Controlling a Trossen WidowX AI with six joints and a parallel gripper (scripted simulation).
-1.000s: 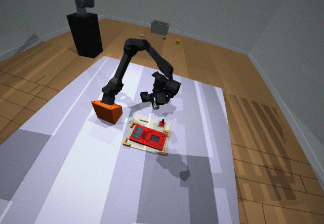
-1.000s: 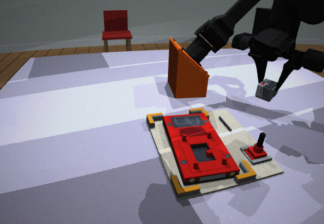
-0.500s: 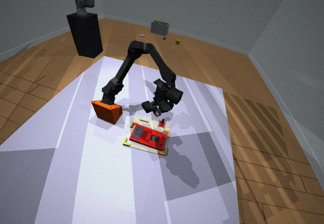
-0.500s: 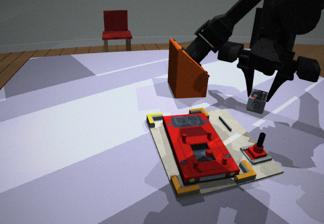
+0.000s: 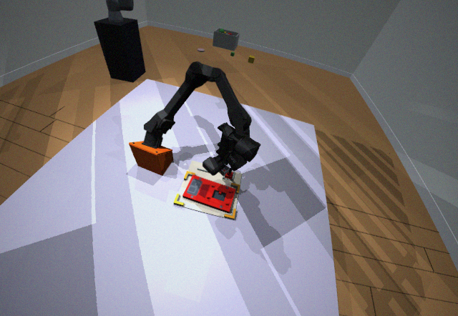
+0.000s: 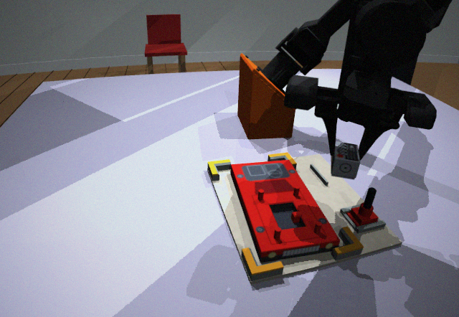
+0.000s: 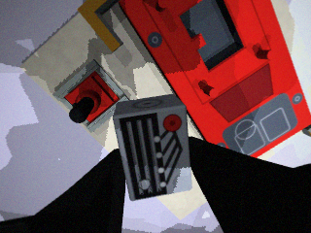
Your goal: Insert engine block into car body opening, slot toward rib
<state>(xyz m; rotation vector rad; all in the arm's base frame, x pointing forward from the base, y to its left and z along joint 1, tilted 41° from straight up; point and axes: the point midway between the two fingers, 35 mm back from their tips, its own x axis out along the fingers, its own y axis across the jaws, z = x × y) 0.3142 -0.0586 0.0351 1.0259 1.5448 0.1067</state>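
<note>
Now: gripper tip 4 cm short of the black post, 3 cm to the right of it and 6 cm above it. Also, from my gripper tip: grey engine block (1 cm below).
</note>
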